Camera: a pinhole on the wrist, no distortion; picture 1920 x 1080 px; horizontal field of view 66.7 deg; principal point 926.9 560.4 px. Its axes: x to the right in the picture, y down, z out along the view. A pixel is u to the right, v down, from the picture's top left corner.
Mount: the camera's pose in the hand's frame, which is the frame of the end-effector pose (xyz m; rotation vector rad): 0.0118 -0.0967 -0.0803 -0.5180 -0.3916 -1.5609
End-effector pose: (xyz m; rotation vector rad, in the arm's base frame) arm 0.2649 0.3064 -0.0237 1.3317 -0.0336 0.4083
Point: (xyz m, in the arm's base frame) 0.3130 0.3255 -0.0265
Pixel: 512 934
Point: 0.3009 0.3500 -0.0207
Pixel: 77 949
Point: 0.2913 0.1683 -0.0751
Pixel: 1745 132
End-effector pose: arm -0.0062 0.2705 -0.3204 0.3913 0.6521 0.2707
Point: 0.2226 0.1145 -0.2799
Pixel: outside the picture
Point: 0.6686 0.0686 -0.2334
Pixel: outside the picture
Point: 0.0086 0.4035 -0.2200
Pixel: 61 387
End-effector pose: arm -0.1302 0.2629 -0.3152 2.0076 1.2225 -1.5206
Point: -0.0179 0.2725 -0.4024
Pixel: outside the picture
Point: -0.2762 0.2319 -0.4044
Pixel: 1696 788
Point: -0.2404 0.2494 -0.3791
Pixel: 1542 733
